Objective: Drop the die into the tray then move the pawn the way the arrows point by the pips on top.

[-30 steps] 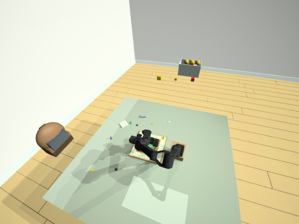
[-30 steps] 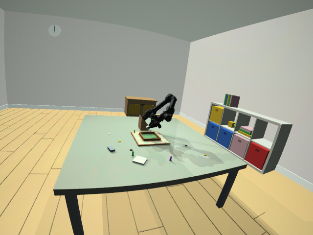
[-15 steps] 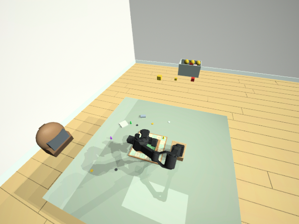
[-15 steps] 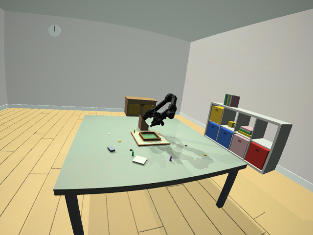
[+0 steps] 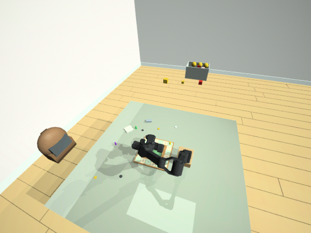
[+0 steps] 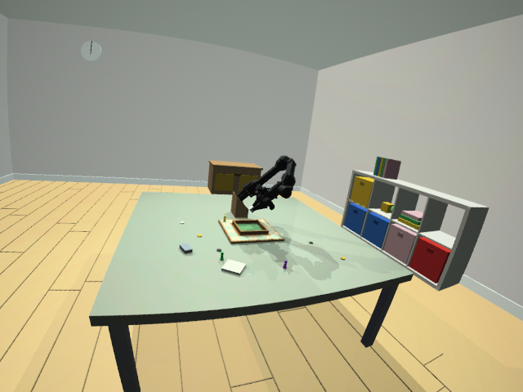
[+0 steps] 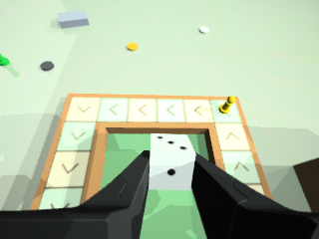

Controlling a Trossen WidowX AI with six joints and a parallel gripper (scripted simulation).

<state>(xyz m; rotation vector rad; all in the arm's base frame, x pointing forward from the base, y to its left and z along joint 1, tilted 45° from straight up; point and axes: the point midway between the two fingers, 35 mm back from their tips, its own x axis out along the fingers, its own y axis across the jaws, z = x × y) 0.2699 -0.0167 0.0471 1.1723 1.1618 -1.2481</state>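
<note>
My gripper tip is now right at the white die. The rest, counted from my gripper tip: green pawn: 280 mm ahead, 210 mm to the right, 110 mm below; yellow pawn: 110 mm behind, 120 mm to the right, 100 mm below; green tray: 120 mm below.
</note>
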